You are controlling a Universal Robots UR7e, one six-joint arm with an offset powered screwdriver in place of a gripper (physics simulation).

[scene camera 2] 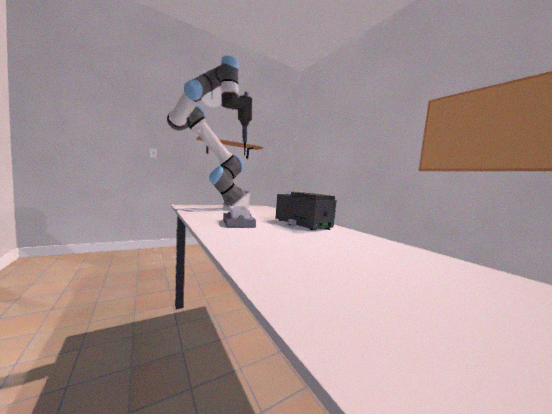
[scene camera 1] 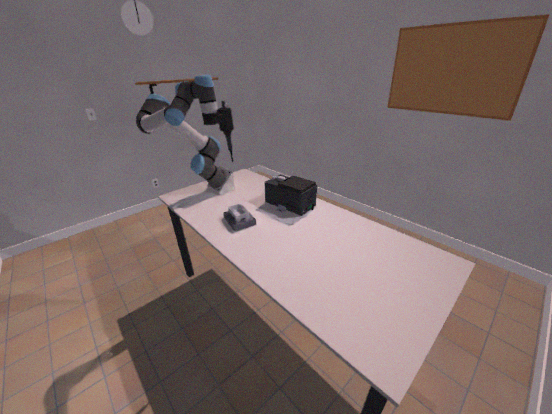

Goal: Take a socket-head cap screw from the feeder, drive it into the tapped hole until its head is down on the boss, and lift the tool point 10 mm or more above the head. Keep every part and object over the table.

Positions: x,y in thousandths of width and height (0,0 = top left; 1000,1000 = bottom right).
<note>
I see a black box-shaped feeder (scene camera 2: 517,504).
The black box-shaped feeder shows as well in scene camera 1 (scene camera 1: 497,470).
</note>
